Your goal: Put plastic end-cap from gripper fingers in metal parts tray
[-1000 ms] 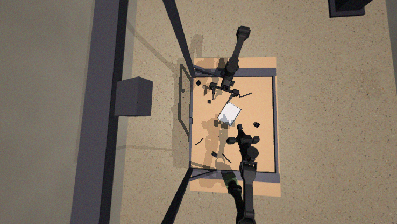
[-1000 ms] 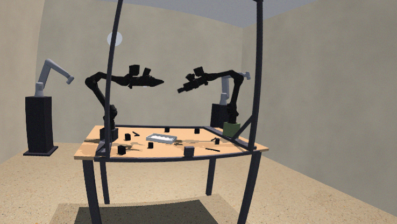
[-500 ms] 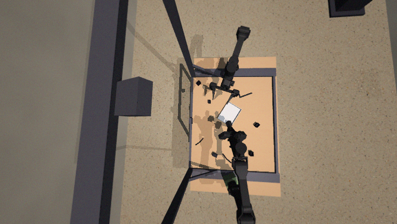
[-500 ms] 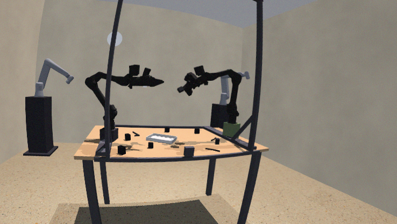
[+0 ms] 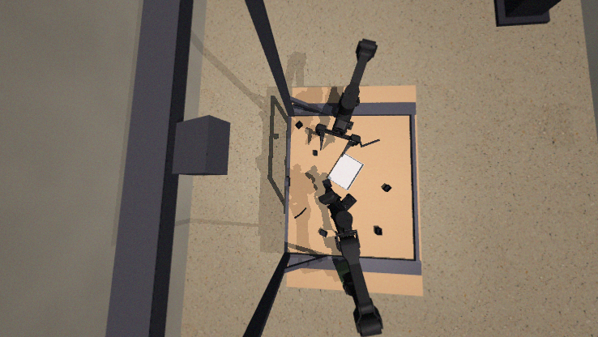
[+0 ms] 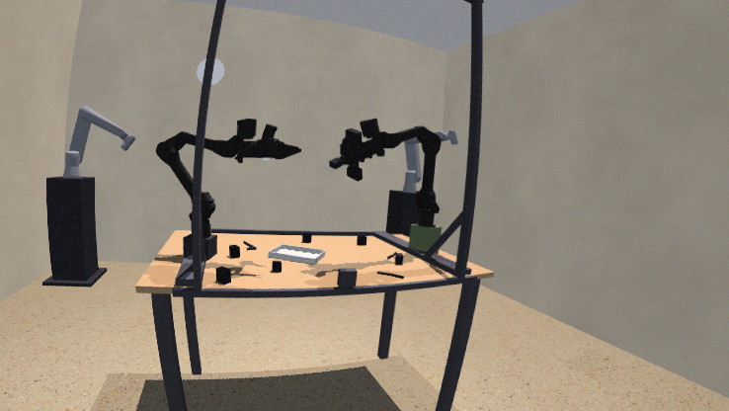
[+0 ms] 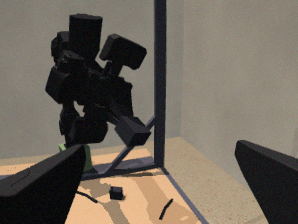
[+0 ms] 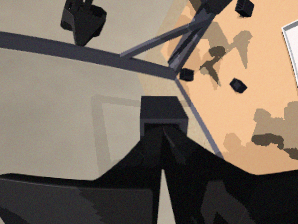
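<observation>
My left hand is 30 mm past the plastic end-cap, 160 mm to the left of it and 30 mm above it. From my left hand the other things lie so: metal parts tray (100 mm ahead, 70 mm to the right, 380 mm below).
</observation>
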